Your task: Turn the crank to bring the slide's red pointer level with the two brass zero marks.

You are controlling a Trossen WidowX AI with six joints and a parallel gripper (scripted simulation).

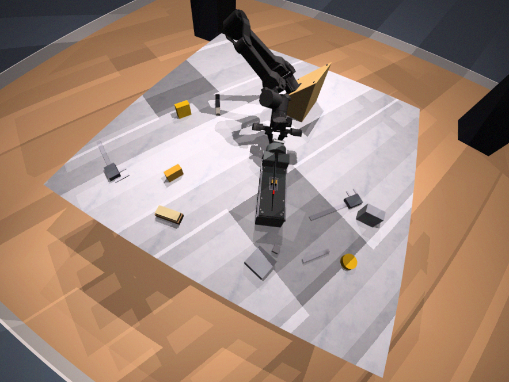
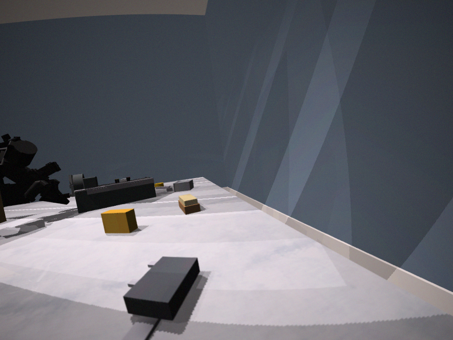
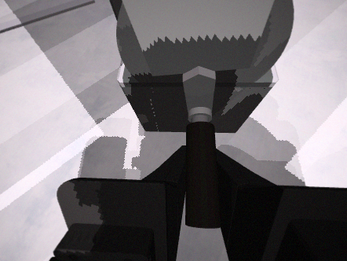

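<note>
Now: the dark brown crank handle 2 cm behind my gripper tip, 1 cm to the right of it and 2 cm above it. From my gripper tip the other things lie so: tan block 41 cm ahead, 17 cm to the right, 2 cm below; yellow cube 1 cm ahead, 44 cm to the right, 1 cm below; red pointer 19 cm ahead, 9 cm to the left, 5 cm above.
</note>
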